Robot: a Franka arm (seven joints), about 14 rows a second.
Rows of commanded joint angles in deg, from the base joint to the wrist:
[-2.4 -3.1 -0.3 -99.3 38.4 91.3 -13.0]
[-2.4 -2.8 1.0 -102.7 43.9 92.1 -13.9]
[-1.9 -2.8 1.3 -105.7 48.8 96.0 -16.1]
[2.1 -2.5 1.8 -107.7 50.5 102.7 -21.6]
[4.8 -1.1 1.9 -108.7 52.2 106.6 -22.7]
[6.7 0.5 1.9 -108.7 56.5 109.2 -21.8]
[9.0 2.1 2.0 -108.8 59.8 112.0 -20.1]
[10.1 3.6 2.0 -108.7 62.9 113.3 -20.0]
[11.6 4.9 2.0 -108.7 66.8 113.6 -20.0]
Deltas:
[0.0 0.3 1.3 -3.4 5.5 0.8 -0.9]
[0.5 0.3 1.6 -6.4 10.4 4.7 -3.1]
[4.5 0.6 2.1 -8.4 12.1 11.4 -8.6]
[7.2 2.0 2.2 -9.4 13.8 15.3 -9.7]
[9.1 3.6 2.2 -9.4 18.1 17.9 -8.8]
[11.4 5.2 2.3 -9.5 21.4 20.7 -7.1]
[12.5 6.7 2.3 -9.4 24.5 22.0 -7.0]
[14.0 8.0 2.3 -9.4 28.4 22.3 -7.0]

